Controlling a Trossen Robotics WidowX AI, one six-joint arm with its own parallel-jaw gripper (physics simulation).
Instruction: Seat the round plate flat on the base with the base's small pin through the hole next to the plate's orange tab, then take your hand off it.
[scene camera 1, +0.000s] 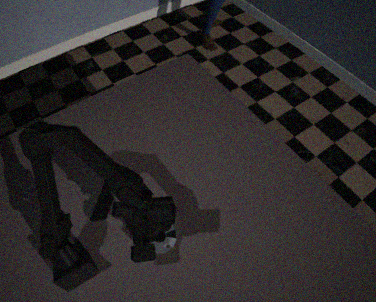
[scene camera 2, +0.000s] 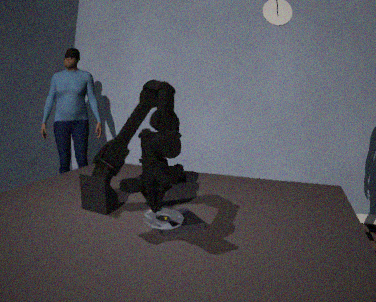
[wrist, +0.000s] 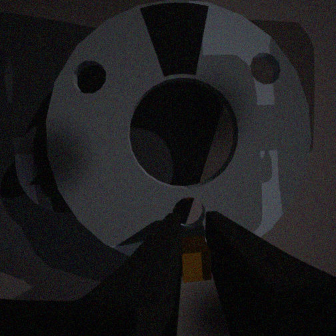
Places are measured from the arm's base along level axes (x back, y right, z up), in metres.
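Where they show: gripper, between the fingertips: (scene camera 1: 147, 236) (scene camera 2: 155, 211); arm's base, origin of its link: (scene camera 1: 69, 264) (scene camera 2: 98, 183).
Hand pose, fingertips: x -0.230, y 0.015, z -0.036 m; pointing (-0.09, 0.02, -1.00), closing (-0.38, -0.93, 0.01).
Things, the pixels of their top centre, and the offset from my fingertips. "spot": a spot on its surface instead. Level surfaces: height alone.
- round grey-white plate, centre of its top: (scene camera 2: 164, 209) (scene camera 1: 158, 232) dz +0.016, dx -0.033, dy +0.011 m
- small yellow spot, a spot on its surface: (scene camera 2: 165, 218) spot: dz -0.023, dx -0.021, dy -0.016 m
- dark angular patch, a spot on its surface: (scene camera 2: 192, 217) spot: dz -0.026, dx -0.080, dy -0.068 m
- brown table, height of its surface: dz -0.050 m
The round grey-white plate (scene camera 1: 161, 246) (scene camera 2: 154, 223) (wrist: 95, 150) has a large central hole and several small ones. My gripper (scene camera 2: 156, 210) (wrist: 192, 222) is shut on its orange tab (wrist: 192, 267). The small hole next to the tab (wrist: 189, 211) shows part dark and part brown surface, with no pin visible in it. In scene camera 2 a small yellow spot (scene camera 2: 165, 218) shows within the plate's central opening. A dark angular patch (scene camera 2: 192, 217) lies right of the plate; whether it is the base or shadow is unclear. Much of the base is hidden or too dark.
The arm's mount (scene camera 1: 75, 270) (scene camera 2: 98, 194) stands on the brown table (scene camera 1: 280, 235) (scene camera 2: 280, 260). Arm shadows fall across the table around the plate. A person in a blue top (scene camera 2: 72, 97) stands beyond the table. A checkered floor (scene camera 1: 295, 92) lies past its edge.
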